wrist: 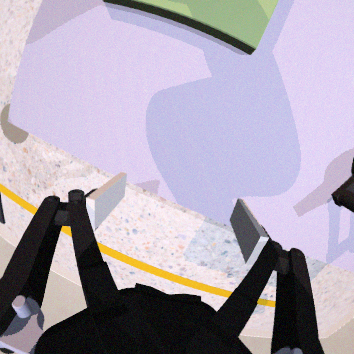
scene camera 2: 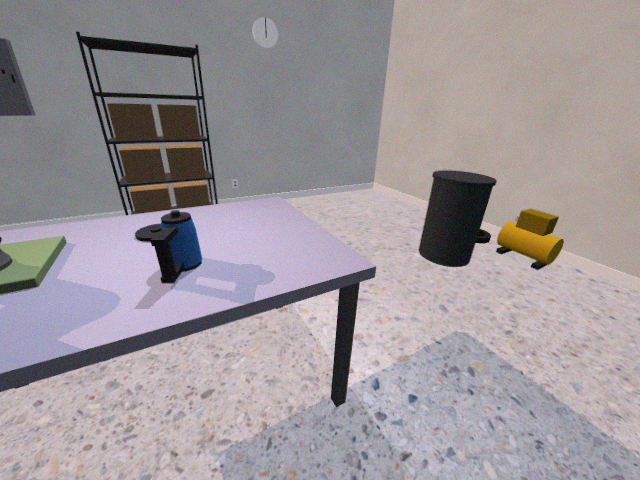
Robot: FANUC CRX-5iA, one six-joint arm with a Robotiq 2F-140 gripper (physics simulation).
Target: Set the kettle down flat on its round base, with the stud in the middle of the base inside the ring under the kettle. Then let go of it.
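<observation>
The blue kettle (scene camera 2: 186, 245) with its black lid and black handle stands upright on the table, left of the table's right corner in the scene view. A flat black disc tops the handle. A dark part of the kettle (wrist: 346, 192) shows at the right edge of the wrist view. A dark grey rounded thing (scene camera 2: 3, 259) on the green board is cut off at the left edge; I cannot tell whether it is the round base. The stud and the ring under the kettle are hidden or out of view. My gripper (wrist: 179, 197) is open and empty, apart from the kettle.
The green board (scene camera 2: 43, 253) (wrist: 240, 22) lies on the lilac table (scene camera 2: 248, 227) (wrist: 100, 75), left of the kettle in the scene view. A shelf rack (scene camera 2: 144, 46) with boxes stands behind the table. A black bin (scene camera 2: 454, 219) and a yellow machine (scene camera 2: 527, 242) stand on the floor at right.
</observation>
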